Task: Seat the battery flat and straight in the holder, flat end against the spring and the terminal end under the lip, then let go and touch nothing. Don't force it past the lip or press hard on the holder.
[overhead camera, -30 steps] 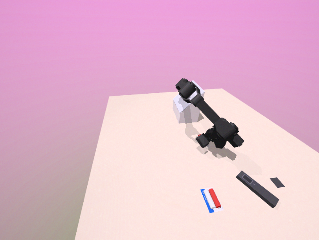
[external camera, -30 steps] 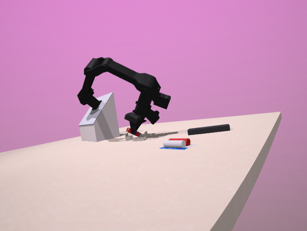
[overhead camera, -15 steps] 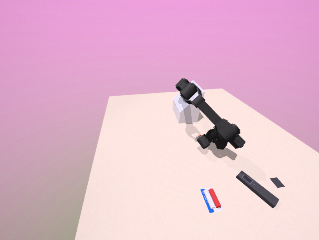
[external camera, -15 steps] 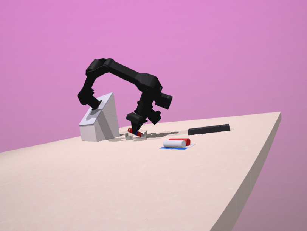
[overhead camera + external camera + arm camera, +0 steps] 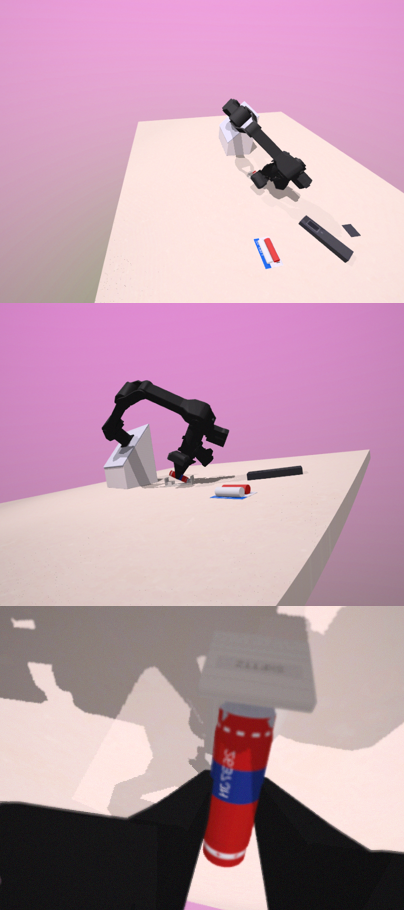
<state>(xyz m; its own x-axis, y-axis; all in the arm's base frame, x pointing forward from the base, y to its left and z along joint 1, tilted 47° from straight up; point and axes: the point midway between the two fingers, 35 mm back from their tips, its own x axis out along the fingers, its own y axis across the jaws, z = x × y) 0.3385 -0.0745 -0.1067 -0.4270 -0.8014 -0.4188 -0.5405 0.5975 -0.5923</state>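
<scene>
My gripper tip is now 1 cm below the battery. The rest, counted from my gripper tip: small dark plate: 27 cm to the left, 27 cm ahead, 2 cm below; blister card: 31 cm ahead, 8 cm to the right, 1 cm below; long dark bar: 29 cm ahead, 14 cm to the left, 1 cm below.
</scene>
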